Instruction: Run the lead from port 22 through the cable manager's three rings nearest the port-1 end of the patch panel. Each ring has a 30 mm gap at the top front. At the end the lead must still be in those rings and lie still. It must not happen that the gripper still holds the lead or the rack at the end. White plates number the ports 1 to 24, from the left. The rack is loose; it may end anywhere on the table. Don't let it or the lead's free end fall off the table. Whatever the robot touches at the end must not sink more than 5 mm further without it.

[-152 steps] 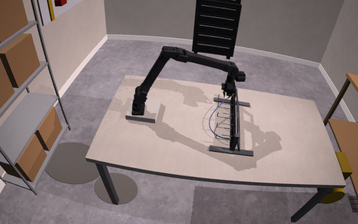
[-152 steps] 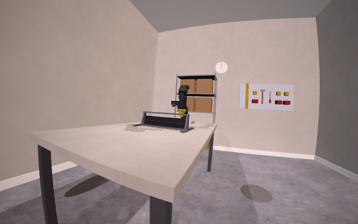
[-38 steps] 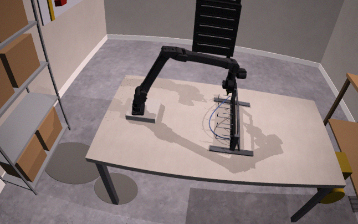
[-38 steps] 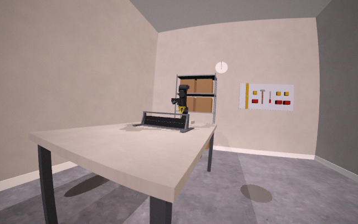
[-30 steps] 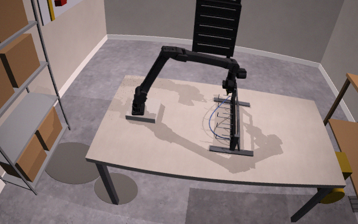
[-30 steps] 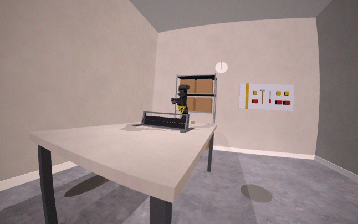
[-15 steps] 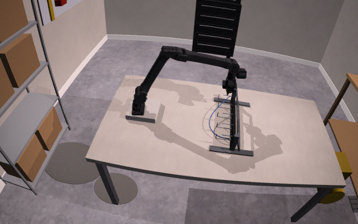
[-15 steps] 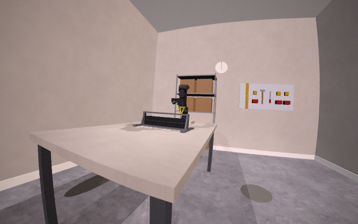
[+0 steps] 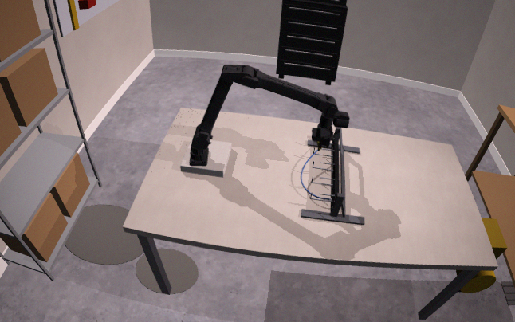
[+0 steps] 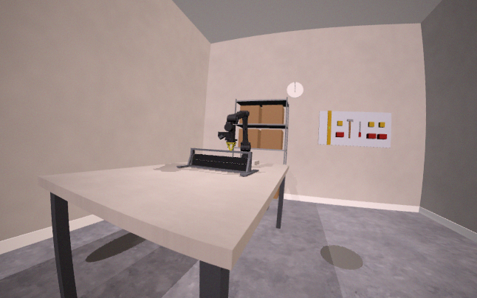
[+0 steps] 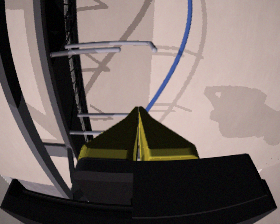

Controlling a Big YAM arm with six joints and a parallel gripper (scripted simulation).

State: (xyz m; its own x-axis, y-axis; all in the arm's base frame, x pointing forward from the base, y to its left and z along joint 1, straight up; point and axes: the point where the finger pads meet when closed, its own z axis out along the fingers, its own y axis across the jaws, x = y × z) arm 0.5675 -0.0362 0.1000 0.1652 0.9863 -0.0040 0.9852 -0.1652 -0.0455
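Right now my hand is 90 mm short of the dark rack, 60 mm to the left of it and 70 mm above it.
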